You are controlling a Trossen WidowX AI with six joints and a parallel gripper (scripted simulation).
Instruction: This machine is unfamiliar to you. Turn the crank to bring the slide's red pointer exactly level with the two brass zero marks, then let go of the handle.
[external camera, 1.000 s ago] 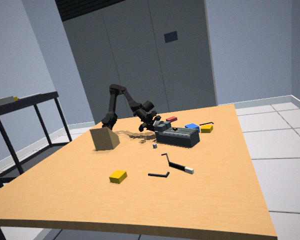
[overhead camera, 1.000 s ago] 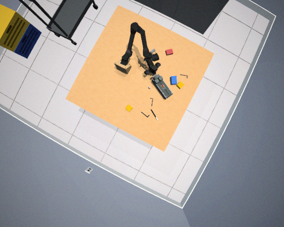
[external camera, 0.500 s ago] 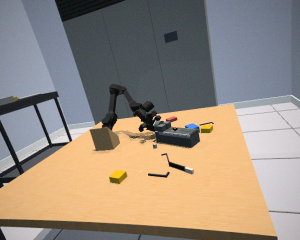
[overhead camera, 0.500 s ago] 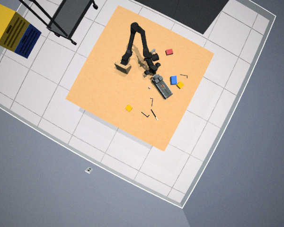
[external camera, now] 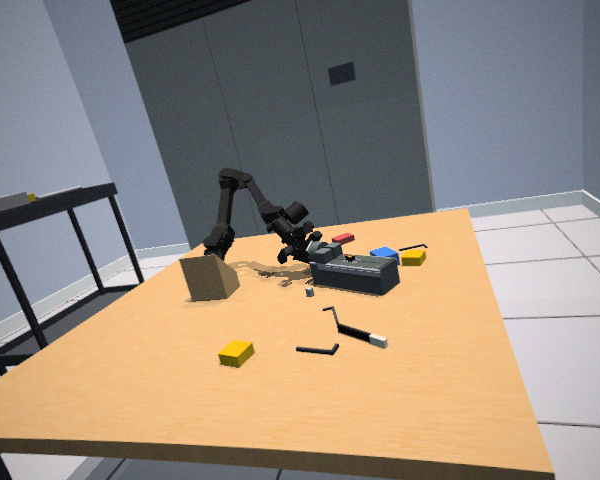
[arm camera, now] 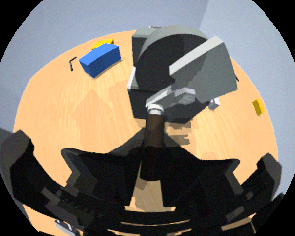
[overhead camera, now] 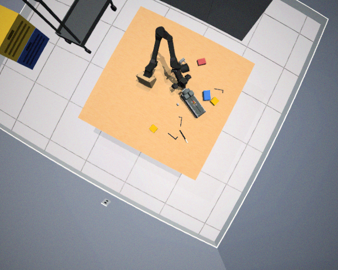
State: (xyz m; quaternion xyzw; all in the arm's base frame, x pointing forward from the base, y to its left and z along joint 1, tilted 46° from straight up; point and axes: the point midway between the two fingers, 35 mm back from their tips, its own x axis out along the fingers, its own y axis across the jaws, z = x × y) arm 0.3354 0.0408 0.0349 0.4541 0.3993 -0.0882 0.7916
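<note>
Now: the dark crank handle 20 mm behind my gripper tip, 10 mm to the left of it and 30 mm above it. Also, from my gripper tip: small grey cube (150 mm to the right, 30 mm below); blue block (220 mm ahead, 40 mm to the left, 20 mm below); red pointer (120 mm ahead, 90 mm to the right, 40 mm above).
</note>
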